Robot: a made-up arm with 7 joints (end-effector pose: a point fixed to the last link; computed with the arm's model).
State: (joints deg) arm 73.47 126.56 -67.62 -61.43 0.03 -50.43 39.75
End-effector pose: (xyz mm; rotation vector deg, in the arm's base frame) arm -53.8 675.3 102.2 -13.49 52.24 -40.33
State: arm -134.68 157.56 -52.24 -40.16 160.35 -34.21 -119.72
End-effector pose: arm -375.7 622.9 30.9 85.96 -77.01 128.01
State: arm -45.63 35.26 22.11 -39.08 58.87 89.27 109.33
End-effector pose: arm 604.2 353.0 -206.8 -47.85 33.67 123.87
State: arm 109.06 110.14 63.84 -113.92 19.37 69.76 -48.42
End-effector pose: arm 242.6 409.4 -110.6 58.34 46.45 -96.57
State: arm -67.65 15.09 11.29 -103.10 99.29 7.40 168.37
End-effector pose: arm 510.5 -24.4 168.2 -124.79 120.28 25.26
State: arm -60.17 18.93 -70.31 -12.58 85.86 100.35 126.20
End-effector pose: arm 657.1 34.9 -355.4 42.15 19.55 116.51
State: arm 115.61 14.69 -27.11 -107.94 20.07 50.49 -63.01
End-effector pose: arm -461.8 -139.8 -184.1 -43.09 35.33 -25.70
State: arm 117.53 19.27 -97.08 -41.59 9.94 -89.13 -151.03
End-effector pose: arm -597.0 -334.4 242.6 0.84 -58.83 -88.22
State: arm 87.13 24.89 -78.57 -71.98 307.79 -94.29 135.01
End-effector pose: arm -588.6 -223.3 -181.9 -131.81 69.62 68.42
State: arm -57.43 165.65 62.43 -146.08 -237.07 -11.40 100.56
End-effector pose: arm -185.7 -151.1 217.5 -43.36 -60.28 -61.88
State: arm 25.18 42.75 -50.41 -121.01 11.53 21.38 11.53
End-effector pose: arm 26.0 43.2 -451.3 -30.50 -41.63 -33.82
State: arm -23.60 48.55 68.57 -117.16 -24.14 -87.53 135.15
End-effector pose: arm 169.4 435.4 73.9 -44.69 -114.30 -89.75
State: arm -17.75 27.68 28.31 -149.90 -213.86 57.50 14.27
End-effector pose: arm 250.0 163.2 -51.5 -112.15 -43.54 -50.35
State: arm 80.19 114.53 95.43 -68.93 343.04 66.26 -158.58
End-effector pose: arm 353.8 489.9 276.2 43.30 145.56 -74.70
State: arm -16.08 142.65 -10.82 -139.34 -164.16 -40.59 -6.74
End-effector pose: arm 238.4 156.2 219.1 -28.09 -81.91 38.89
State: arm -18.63 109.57 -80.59 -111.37 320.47 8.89 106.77
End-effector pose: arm 164.0 442.2 -167.7 10.90 -31.25 -30.42
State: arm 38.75 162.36 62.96 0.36 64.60 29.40 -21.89
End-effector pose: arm 375.2 262.0 585.0 89.35 -74.53 6.34
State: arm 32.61 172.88 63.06 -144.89 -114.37 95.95 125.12
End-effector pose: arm 253.5 -162.8 134.3 75.56 98.58 67.92
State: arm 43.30 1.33 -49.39 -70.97 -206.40 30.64 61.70
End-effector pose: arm -163.1 -227.3 -596.0 50.60 -86.44 -130.25
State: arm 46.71 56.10 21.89 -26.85 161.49 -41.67 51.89
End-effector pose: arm -304.7 611.3 -292.0 -30.57 99.18 -94.74
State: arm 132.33 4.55 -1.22 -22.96 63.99 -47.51 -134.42
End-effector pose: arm -612.2 -314.8 285.7 -21.11 104.65 -56.31
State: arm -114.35 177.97 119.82 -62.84 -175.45 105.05 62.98
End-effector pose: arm -542.9 126.0 -392.1 48.56 -93.61 -89.89
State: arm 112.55 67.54 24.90 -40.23 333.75 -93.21 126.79
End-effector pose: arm -446.3 549.7 169.3 -11.56 7.52 67.57
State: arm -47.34 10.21 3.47 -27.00 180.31 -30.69 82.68
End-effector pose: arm 632.3 20.0 -389.1 42.84 -25.09 -100.46
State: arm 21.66 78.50 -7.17 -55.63 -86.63 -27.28 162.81
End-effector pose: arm 123.9 647.0 -234.3 20.92 -27.99 23.88
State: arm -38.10 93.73 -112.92 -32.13 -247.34 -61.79 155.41
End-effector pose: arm 166.8 713.7 -87.7 -80.98 -95.30 84.85
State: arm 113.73 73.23 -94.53 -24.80 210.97 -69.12 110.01
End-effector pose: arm -500.6 389.6 389.2 80.93 -107.01 33.89
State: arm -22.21 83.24 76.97 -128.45 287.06 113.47 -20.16
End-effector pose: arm 9.7 305.1 283.3 87.26 -43.38 130.83
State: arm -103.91 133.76 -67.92 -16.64 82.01 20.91 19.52
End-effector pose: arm -215.5 677.4 231.4 41.88 -107.85 98.00
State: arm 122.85 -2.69 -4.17 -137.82 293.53 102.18 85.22
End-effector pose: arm -328.8 -61.6 -152.3 120.37 23.42 52.37
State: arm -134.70 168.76 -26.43 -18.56 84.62 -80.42 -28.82
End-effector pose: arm -500.8 521.4 -188.4 -84.05 14.87 -69.57
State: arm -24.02 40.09 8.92 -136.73 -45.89 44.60 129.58
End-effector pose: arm 343.4 143.3 -30.6 -64.64 -138.21 39.72
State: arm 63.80 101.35 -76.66 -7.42 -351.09 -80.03 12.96
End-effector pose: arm -140.1 713.2 172.0 -13.46 43.07 -59.91
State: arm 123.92 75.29 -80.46 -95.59 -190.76 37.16 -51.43
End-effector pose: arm -483.0 68.6 294.8 -14.72 95.13 112.77
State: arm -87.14 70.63 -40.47 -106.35 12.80 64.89 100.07
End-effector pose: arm 435.3 60.4 284.6 -26.12 -109.97 23.56
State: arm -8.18 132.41 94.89 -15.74 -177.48 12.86 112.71
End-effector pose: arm -61.0 484.4 566.4 155.94 -46.31 20.93
